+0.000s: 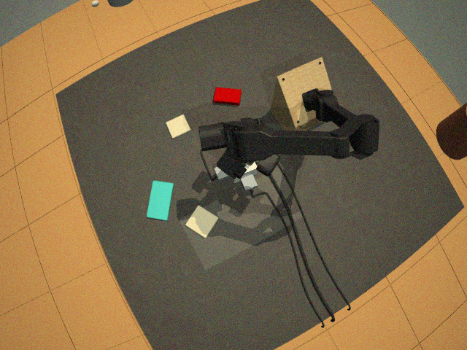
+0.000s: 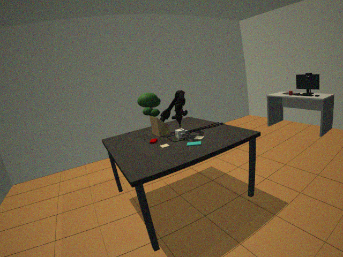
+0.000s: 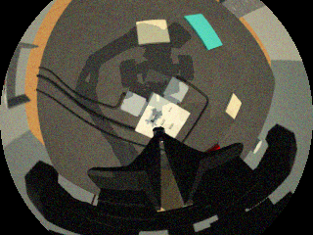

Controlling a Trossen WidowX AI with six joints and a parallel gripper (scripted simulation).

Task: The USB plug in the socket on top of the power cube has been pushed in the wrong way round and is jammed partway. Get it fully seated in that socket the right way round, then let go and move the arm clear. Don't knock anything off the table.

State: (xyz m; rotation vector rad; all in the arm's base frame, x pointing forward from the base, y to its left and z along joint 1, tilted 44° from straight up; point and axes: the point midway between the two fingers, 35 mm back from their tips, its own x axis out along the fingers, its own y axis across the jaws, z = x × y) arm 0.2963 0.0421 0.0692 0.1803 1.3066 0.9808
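Right now the dark USB plug is 20 mm below my gripper tip. Also, from my gripper tip: red block (280 mm to the right, 120 mm below, 90 mm behind); then cream tile (190 mm ahead, 130 mm below, 90 mm to the left); then teal block (290 mm ahead, 130 mm below, 40 mm to the right).
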